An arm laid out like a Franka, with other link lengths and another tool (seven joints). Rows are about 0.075 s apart.
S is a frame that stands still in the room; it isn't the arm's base.
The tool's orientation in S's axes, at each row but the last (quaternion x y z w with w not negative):
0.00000, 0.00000, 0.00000, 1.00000
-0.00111, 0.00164, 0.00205, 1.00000
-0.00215, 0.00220, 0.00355, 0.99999
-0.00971, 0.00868, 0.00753, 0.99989
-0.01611, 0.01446, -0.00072, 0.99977
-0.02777, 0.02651, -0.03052, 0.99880
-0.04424, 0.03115, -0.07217, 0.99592
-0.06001, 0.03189, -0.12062, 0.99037
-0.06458, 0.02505, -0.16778, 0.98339
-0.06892, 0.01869, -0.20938, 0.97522
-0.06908, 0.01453, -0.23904, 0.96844
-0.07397, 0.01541, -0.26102, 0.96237
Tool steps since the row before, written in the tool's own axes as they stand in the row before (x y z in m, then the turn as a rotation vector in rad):
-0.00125, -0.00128, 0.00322, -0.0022, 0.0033, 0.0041
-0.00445, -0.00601, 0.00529, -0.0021, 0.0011, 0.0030
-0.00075, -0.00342, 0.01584, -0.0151, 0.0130, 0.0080
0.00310, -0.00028, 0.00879, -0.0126, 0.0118, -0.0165
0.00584, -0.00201, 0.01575, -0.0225, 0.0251, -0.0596
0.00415, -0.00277, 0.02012, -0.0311, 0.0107, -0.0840
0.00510, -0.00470, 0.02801, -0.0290, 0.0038, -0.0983
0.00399, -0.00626, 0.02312, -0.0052, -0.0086, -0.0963
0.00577, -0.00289, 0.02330, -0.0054, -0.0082, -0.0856
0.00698, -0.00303, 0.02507, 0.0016, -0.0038, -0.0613
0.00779, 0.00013, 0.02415, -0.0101, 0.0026, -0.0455
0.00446, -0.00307, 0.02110, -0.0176, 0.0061, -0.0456
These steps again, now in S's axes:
-0.00125, -0.00128, 0.00322, -0.0022, 0.0033, 0.0041
-0.00441, -0.00602, 0.00532, -0.0021, 0.0011, 0.0030
-0.00066, -0.00336, 0.01586, -0.0152, 0.0129, 0.0080
0.00325, -0.00006, 0.00874, -0.0131, 0.0113, -0.0165
0.00629, -0.00151, 0.01563, -0.0242, 0.0232, -0.0597
0.00507, -0.00194, 0.02001, -0.0350, 0.0081, -0.0828
0.00629, -0.00304, 0.02800, -0.0348, -0.0002, -0.0965
0.00419, -0.00443, 0.02350, -0.0145, -0.0177, -0.0941
0.00615, -0.00186, 0.02331, -0.0138, -0.0160, -0.0835
0.00677, -0.00243, 0.02519, -0.0041, -0.0118, -0.0601
0.00843, -0.00044, 0.02393, -0.0105, 0.0012, -0.0455
0.00376, -0.00203, 0.02136, -0.0153, 0.0080, -0.0462

